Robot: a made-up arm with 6 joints.
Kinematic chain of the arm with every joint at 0, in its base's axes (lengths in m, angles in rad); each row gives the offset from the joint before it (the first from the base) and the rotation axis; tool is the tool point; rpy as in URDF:
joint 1: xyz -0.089 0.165 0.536 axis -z
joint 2: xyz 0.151 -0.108 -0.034 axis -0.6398 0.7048 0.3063
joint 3: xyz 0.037 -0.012 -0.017 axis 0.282 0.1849 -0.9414
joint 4: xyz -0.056 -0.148 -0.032 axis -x
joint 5: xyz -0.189 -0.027 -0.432 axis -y
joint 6: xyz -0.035 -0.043 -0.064 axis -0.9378 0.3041 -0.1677
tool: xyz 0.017 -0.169 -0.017 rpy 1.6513 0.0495 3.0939
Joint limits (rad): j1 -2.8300..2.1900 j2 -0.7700..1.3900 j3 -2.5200..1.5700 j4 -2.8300..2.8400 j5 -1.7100..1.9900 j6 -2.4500..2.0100
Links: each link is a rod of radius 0.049 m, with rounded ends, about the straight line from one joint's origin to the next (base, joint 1, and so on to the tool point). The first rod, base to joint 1, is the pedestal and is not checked.
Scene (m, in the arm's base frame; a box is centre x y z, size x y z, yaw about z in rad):
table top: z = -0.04
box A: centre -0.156 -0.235 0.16 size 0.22 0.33 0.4 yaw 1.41
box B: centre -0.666 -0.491 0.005 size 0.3 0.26 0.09 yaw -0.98
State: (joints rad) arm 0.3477 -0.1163 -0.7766 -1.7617 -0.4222 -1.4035
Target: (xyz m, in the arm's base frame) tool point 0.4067 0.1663 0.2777
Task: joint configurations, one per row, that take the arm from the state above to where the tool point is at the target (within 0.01 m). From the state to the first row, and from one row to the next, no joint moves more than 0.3 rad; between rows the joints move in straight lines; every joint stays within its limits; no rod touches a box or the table.
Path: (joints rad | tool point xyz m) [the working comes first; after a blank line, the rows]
Joints at the target: -1.8290 0.1531 -1.9396 -1.5614 -0.0032 -1.7920
Straight joint move there: touches box A.

1: 0.0518 -0.0414 -0.6476 -1.9746 -0.3541 -1.5886 | -0.3928 0.3173 0.5212
2: -0.2441 0.0336 -0.5186 -2.1875 -0.2860 -1.7738 | -0.3580 0.2545 0.7109
3: -0.5401 0.1085 -0.3896 -2.4004 -0.2179 -1.9589 | -0.2649 0.2044 0.8635
4: -0.8360 0.1835 -0.2606 -2.6133 -0.1498 -2.1441 | -0.1399 0.1941 0.9685
5: -1.1319 0.2584 -0.1316 -2.8262 -0.0817 -2.3292 | -0.0163 0.2293 1.0258
6: -1.2315 0.2433 -0.3899 -2.6455 -0.0705 -2.2525 | -0.1145 0.1824 0.9692
7: -1.3311 0.2283 -0.6482 -2.4649 -0.0593 -2.1757 | -0.1602 0.0783 0.8863
8: -1.4307 0.2132 -0.9065 -2.2842 -0.0481 -2.0990 | -0.1259 -0.0410 0.7801
9: -1.5302 0.1982 -1.1648 -2.1035 -0.0368 -2.0222 | -0.0126 -0.1234 0.6566
10: -1.6298 0.1832 -1.4231 -1.9228 -0.0256 -1.9455 | 0.1495 -0.1249 0.5248
11: -1.7294 0.1681 -1.6813 -1.7421 -0.0144 -1.8688 | 0.3084 -0.0245 0.3951
12: -1.8290 0.1531 -1.9396 -1.5614 -0.0032 -1.7920 | 0.4067 0.1663 0.2777

